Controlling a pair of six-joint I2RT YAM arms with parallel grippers.
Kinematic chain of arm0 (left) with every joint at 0, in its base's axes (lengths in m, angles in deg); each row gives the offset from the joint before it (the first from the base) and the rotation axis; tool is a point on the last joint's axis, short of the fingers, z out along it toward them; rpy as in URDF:
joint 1: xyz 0 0 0.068 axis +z
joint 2: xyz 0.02 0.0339 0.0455 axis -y
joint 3: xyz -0.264 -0.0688 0 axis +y
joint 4: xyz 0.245 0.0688 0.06 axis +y
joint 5: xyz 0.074 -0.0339 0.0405 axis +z
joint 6: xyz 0.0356 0 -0.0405 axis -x
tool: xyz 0 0 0 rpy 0 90 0
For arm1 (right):
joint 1: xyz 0 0 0.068 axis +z
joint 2: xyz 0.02 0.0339 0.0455 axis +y
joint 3: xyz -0.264 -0.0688 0 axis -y
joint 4: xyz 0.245 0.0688 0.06 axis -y
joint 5: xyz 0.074 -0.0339 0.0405 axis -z
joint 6: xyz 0.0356 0 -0.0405 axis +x
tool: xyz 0 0 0 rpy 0 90 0
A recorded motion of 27 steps. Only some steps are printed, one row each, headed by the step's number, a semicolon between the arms.
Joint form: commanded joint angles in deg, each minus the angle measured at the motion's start. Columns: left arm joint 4, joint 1, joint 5, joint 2, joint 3, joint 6; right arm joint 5, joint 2, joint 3, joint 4, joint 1, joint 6.
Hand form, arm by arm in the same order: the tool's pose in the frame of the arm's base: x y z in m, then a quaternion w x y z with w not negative. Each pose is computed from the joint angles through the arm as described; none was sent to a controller.
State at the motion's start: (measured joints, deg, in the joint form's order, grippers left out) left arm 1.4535 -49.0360 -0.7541 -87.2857 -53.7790 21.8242; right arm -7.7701 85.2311 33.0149 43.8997 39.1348 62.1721
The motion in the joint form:
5: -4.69 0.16 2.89 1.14 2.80 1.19; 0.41 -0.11 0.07 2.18 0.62 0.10
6: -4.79 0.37 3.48 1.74 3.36 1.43; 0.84 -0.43 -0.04 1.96 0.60 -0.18
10: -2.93 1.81 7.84 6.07 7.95 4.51; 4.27 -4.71 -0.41 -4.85 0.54 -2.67
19: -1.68 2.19 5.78 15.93 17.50 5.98; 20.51 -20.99 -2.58 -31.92 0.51 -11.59
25: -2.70 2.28 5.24 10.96 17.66 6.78; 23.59 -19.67 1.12 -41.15 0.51 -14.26
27: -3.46 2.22 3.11 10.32 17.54 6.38; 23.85 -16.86 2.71 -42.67 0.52 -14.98
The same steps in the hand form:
5: 0.2181 -0.2478 0.2269 0.40242 0.18680 0.85403 -0.27166; 0.2310 0.1981 0.2090 0.38322 0.10260 0.73548 0.54926
6: 0.2176 -0.2448 0.2271 0.40581 0.18083 0.85464 -0.26873; 0.2306 0.1973 0.2095 0.38687 0.10344 0.73545 0.54657
10: 0.2103 -0.2208 0.2204 0.40851 0.13114 0.87156 -0.23729; 0.2245 0.1890 0.2154 0.40373 0.11116 0.75138 0.50998
19: 0.1804 -0.1878 0.2094 0.39132 0.12646 0.87671 -0.24950; 0.1922 0.1491 0.2244 0.45817 0.14034 0.81340 0.32978
25: 0.1860 -0.1937 0.1888 0.36230 0.12559 0.89311 -0.23519; 0.1957 0.1495 0.2254 0.44661 0.13141 0.84473 0.26401
27: 0.1864 -0.1964 0.1878 0.35446 0.13697 0.89092 -0.24872; 0.2016 0.1543 0.2209 0.43570 0.12504 0.85720 0.24441

